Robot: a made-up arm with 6 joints. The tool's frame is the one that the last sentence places.
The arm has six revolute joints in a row. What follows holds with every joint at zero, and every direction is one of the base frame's.
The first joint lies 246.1 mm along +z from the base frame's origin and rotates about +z.
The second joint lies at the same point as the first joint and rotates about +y.
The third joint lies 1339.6 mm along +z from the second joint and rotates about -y.
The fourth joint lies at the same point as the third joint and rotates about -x.
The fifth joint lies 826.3 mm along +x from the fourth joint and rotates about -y.
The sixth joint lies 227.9 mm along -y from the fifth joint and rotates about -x.
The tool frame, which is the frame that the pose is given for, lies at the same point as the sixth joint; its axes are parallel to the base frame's.
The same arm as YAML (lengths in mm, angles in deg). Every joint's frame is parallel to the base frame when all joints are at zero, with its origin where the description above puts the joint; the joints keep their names.
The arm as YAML. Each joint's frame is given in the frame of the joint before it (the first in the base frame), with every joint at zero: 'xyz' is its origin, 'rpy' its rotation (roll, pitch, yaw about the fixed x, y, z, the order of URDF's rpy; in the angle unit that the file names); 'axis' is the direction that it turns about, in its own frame. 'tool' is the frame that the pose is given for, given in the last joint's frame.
units:
  length: mm
  angle: deg
joints:
  - name: joint 1
    type: revolute
    origin:
      xyz: [0.0, 0.0, 246.1]
      rpy: [0.0, 0.0, 0.0]
    axis: [0.0, 0.0, 1.0]
  - name: joint 2
    type: revolute
    origin:
      xyz: [0.0, 0.0, 0.0]
      rpy: [0.0, 0.0, 0.0]
    axis: [0.0, 1.0, 0.0]
  - name: joint 3
    type: revolute
    origin:
      xyz: [0.0, 0.0, 1339.6]
      rpy: [0.0, 0.0, 0.0]
    axis: [0.0, -1.0, 0.0]
  - name: joint 4
    type: revolute
    origin:
      xyz: [0.0, 0.0, 0.0]
      rpy: [0.0, 0.0, 0.0]
    axis: [-1.0, 0.0, 0.0]
  - name: joint 5
    type: revolute
    origin:
      xyz: [826.3, 0.0, 0.0]
      rpy: [0.0, 0.0, 0.0]
    axis: [0.0, -1.0, 0.0]
  - name: joint 6
    type: revolute
    origin:
      xyz: [0.0, -227.9, 0.0]
      rpy: [0.0, 0.0, 0.0]
    axis: [-1.0, 0.0, 0.0]
tool:
  origin:
    xyz: [0.0, 0.0, 0.0]
    rpy: [0.0, 0.0, 0.0]

